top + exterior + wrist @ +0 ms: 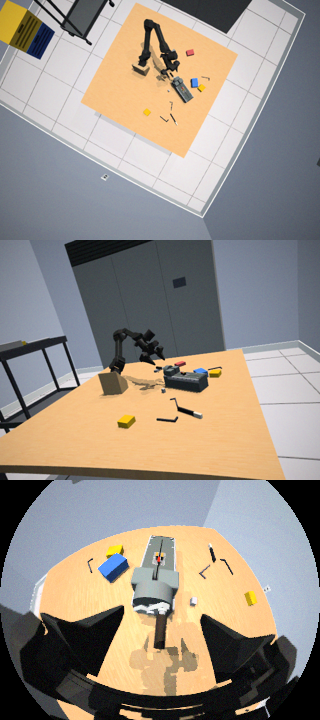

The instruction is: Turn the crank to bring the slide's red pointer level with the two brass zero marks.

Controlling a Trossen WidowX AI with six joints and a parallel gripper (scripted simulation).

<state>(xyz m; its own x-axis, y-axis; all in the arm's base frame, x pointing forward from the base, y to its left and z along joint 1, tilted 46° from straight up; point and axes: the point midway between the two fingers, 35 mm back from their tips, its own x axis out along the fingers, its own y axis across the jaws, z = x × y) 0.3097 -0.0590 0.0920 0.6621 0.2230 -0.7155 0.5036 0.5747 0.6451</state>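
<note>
Right now my gripper tip is 20 mm past the dark crank handle, 10 mm to the right of it and 40 mm above it. From my gripper tip the other things lie so: small grey cube 20 mm ahead, 120 mm to the right, 140 mm below; blue block 230 mm ahead, 60 mm to the left, 130 mm below; red pointer 130 mm ahead, 60 mm to the right, 70 mm below.
</note>
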